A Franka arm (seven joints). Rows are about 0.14 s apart.
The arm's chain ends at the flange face. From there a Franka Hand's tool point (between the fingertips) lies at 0.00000 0.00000 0.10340 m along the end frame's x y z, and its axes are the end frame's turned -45 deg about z.
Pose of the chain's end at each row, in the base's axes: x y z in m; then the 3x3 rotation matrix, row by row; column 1 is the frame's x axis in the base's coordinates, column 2 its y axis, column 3 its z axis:
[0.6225, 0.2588, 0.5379], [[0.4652, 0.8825, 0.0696], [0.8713, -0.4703, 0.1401], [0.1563, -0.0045, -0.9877]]
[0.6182, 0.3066, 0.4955], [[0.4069, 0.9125, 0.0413], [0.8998, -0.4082, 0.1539], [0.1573, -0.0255, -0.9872]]
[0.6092, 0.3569, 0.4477], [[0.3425, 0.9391, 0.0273], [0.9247, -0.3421, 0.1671], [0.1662, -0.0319, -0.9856]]
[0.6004, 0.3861, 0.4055], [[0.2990, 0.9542, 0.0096], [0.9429, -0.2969, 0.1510], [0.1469, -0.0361, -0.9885]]
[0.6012, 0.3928, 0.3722], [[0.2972, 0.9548, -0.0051], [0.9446, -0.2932, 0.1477], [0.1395, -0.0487, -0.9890]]
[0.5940, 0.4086, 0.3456], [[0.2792, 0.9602, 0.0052], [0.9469, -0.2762, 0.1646], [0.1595, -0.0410, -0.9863]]
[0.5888, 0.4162, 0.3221], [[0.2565, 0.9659, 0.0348], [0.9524, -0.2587, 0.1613], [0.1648, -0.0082, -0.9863]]
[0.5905, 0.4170, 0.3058], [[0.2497, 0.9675, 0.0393], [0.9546, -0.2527, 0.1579], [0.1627, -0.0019, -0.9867]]
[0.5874, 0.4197, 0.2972], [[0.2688, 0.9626, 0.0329], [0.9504, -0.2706, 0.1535], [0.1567, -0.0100, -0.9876]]
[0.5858, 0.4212, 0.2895], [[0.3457, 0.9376, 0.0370], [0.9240, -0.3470, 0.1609], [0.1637, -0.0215, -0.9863]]
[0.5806, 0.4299, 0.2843], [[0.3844, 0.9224, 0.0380], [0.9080, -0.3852, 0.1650], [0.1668, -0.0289, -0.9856]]
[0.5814, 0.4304, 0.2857], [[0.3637, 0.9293, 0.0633], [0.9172, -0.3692, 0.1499], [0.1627, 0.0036, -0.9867]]
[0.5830, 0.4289, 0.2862], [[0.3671, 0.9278, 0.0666], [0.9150, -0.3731, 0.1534], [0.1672, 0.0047, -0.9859]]
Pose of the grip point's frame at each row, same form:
[0.6297, 0.2733, 0.4358], [[-0.2951, 0.9530, 0.0696], [0.9487, 0.2835, 0.1401], [0.1137, 0.1073, -0.9877]]
[0.6225, 0.3225, 0.3934], [[-0.3575, 0.9330, 0.0413], [0.9249, 0.3476, 0.1539], [0.1293, 0.0932, -0.9872]]
[0.6120, 0.3742, 0.3458], [[-0.4219, 0.9062, 0.0273], [0.8958, 0.4120, 0.1671], [0.1401, 0.0950, -0.9856]]
[0.6014, 0.4017, 0.3033], [[-0.4633, 0.8861, 0.0096], [0.8767, 0.4568, 0.1510], [0.1294, 0.0783, -0.9885]]
[0.6007, 0.4081, 0.2699], [[-0.4650, 0.8853, -0.0051], [0.8753, 0.4606, 0.1477], [0.1331, 0.0642, -0.9890]]
[0.5945, 0.4256, 0.2436], [[-0.4815, 0.8764, 0.0052], [0.8649, 0.4743, 0.1646], [0.1418, 0.0838, -0.9863]]
[0.5924, 0.4329, 0.2201], [[-0.5016, 0.8644, 0.0348], [0.8564, 0.4905, 0.1613], [0.1223, 0.1107, -0.9863]]
[0.5946, 0.4333, 0.2038], [[-0.5076, 0.8607, 0.0393], [0.8537, 0.4963, 0.1579], [0.1164, 0.1137, -0.9867]]
[0.5908, 0.4356, 0.1951], [[-0.4906, 0.8707, 0.0329], [0.8634, 0.4807, 0.1535], [0.1179, 0.1037, -0.9876]]
[0.5896, 0.4378, 0.1875], [[-0.4185, 0.9074, 0.0370], [0.8987, 0.4080, 0.1609], [0.1310, 0.1006, -0.9863]]
[0.5845, 0.4470, 0.1824], [[-0.3804, 0.9240, 0.0380], [0.9144, 0.3697, 0.1650], [0.1384, 0.0975, -0.9856]]
[0.5879, 0.4459, 0.1837], [[-0.3999, 0.9143, 0.0633], [0.9096, 0.3875, 0.1499], [0.1125, 0.1176, -0.9867]]
[0.5899, 0.4448, 0.1843], [[-0.3965, 0.9156, 0.0666], [0.9108, 0.3832, 0.1534], [0.1149, 0.1216, -0.9859]]

